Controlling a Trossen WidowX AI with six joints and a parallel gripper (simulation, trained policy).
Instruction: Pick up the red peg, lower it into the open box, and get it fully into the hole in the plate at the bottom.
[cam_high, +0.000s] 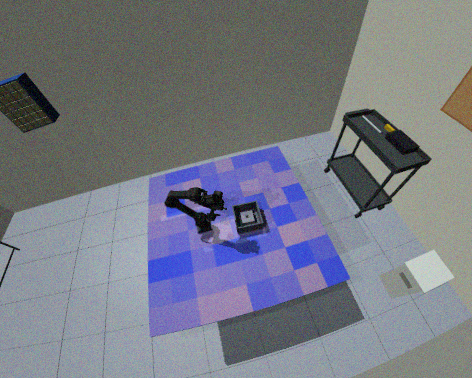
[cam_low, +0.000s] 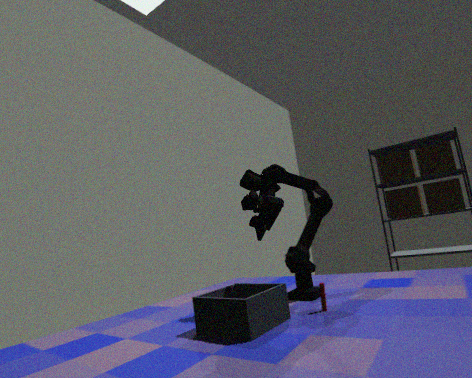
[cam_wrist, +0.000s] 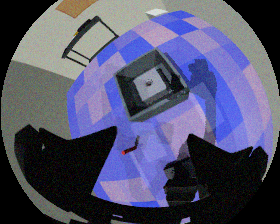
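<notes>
Now: gripper tip 200 mm above the red peg, 170 mm to the right of it and 30 mm past it. Round my gripper tip: pale plate (190 mm below, 160 mm ahead, 10 mm to the left); then dark box (210 mm below, 160 mm ahead, 10 mm to the left).
</notes>
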